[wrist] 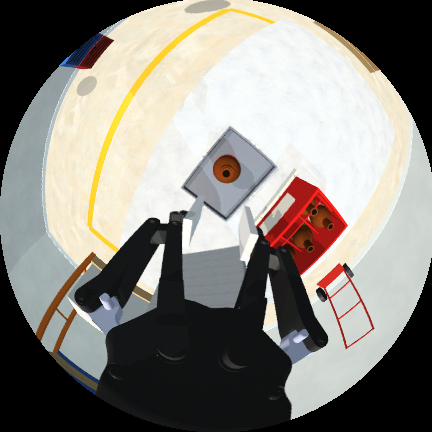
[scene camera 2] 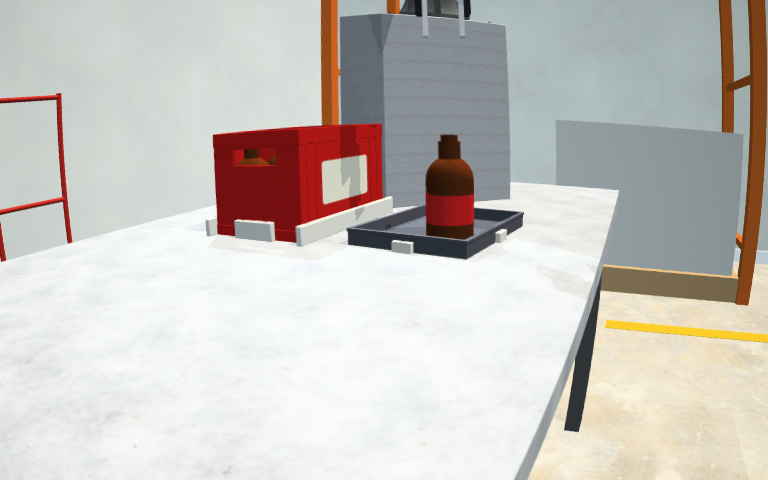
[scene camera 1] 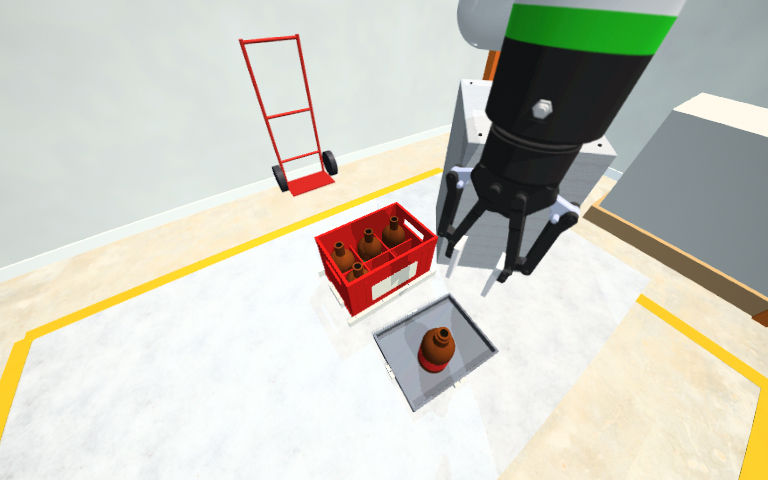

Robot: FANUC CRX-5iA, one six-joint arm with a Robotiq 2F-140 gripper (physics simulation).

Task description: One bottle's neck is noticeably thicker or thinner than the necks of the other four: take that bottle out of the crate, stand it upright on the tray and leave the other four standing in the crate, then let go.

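Places are measured from the arm's base along level axes (x ahead, y up, z right), in centimetres.
Pixels of known places: gripper, between the fingertips: (wrist: pixel 221 211) (scene camera 2: pixel 443 37) (scene camera 1: pixel 467 280); arm's base, origin of its link: (scene camera 2: pixel 429 18).
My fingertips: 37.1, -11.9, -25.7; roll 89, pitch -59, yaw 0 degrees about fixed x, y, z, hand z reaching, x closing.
For each thing: its middle in the pictures, then the offset to it from my fingertips, as dx, dy, dz.
- brown bottle with a red label, middle of its body: (scene camera 2: pixel 449 185) (scene camera 1: pixel 437 346) (wrist: pixel 226 168) +1.7, -23.7, -1.4
- grey tray, middle of its body: (scene camera 2: pixel 443 226) (scene camera 1: pixel 434 344) (wrist: pixel 227 175) -0.1, -30.6, +1.0
- red crate, middle of its body: (scene camera 2: pixel 301 175) (scene camera 1: pixel 376 258) (wrist: pixel 294 229) +4.5, -23.2, +27.4
A brown bottle with a red label (scene camera 1: pixel 437 349) (scene camera 2: pixel 449 181) (wrist: pixel 219 165) stands upright on the grey tray (scene camera 1: pixel 475 339) (scene camera 2: pixel 373 237) (wrist: pixel 252 157), inside its rim. Its neck looks wide, though it is nearer the camera than those in the crate. The red crate (scene camera 1: pixel 357 301) (scene camera 2: pixel 257 195) (wrist: pixel 305 186) holds four brown bottles, standing in compartments: one (scene camera 1: pixel 342 259), a second (scene camera 1: pixel 369 247), a third (scene camera 1: pixel 393 234), and a fourth (scene camera 1: pixel 355 275) partly behind the near wall. My gripper (scene camera 1: pixel 468 277) (scene camera 2: pixel 443 32) (wrist: pixel 221 211) is open and empty, high above the table and apart from the bottle and tray.
Low white strips (scene camera 2: pixel 345 220) stand around the crate's foot. A tall grey block (scene camera 1: pixel 470 243) (scene camera 2: pixel 447 113) (wrist: pixel 212 275) stands beyond the crate and tray. A red hand truck (scene camera 1: pixel 310 183) leans near the wall. A grey panel (scene camera 2: pixel 645 198) stands past the table's edge.
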